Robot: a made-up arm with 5 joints.
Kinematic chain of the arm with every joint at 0, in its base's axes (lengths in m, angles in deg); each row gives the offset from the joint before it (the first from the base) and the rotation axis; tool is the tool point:
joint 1: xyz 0 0 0.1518 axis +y
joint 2: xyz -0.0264 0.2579 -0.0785 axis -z
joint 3: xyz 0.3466 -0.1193 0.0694 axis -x
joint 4: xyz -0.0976 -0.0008 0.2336 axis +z
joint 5: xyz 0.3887 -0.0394 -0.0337 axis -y
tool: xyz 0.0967 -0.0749 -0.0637
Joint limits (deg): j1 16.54..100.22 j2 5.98..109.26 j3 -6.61..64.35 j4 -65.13..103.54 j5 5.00..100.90
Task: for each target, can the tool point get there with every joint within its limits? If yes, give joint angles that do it. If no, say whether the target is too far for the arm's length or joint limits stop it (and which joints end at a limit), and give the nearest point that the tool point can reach.
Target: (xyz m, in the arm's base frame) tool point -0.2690 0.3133 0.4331
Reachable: no: joint limits stop it (at a limit: joint 1, joint 2, joint 4, joint 5) | nearest point -0.4648 0.1107 0.6861 | short by 0.379 m
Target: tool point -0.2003 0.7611 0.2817
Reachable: no: joint limits stop it (at a limit: joint 1, joint 2, joint 4) | nearest point -0.2344 0.6413 -0.0678 | short by 0.371 m
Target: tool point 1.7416 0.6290 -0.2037
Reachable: no: too far | nearest point 0.7216 0.3028 -0.0057 | short by 1.089 m
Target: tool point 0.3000 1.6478 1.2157
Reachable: no: too far | nearest point 0.3304 0.5796 0.3713 | short by 1.362 m
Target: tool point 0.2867 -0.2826 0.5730
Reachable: yes | joints 68.44 91.04 51.57 -41.77 15.90
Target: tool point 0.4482 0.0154 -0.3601
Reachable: yes | joints 53.35 24.88 32.39 28.00 12.28
